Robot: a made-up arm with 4 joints.
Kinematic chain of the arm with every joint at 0, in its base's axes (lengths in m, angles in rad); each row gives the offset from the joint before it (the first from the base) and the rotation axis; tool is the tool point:
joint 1: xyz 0 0 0.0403 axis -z
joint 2: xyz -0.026 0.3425 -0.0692 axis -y
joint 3: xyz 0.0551 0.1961 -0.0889 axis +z
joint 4: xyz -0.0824 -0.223 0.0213 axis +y
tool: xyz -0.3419 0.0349 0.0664
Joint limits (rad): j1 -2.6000..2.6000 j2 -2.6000..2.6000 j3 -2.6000..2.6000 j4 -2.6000..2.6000
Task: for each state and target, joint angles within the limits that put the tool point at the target. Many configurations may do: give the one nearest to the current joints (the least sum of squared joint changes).
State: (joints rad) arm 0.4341 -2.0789 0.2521 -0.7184
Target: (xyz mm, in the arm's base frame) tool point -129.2 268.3 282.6
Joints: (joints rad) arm 0.2181 -1.9900 0.3601 -0.8164
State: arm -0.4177 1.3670 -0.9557 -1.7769
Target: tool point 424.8 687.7 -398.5
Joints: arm 0.4609 0.7658 -1.3938 -1.0724
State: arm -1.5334 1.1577 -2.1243 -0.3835
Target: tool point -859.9 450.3 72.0
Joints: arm -1.4034 1.1010 -2.4726 -0.7284
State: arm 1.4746 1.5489 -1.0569 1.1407
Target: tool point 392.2 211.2 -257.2
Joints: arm 1.5064 2.2482 -0.8514 1.6561
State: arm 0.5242 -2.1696 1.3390 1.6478
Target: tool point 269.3 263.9 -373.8
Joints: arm 0.6893 -2.2921 1.3828 1.2395
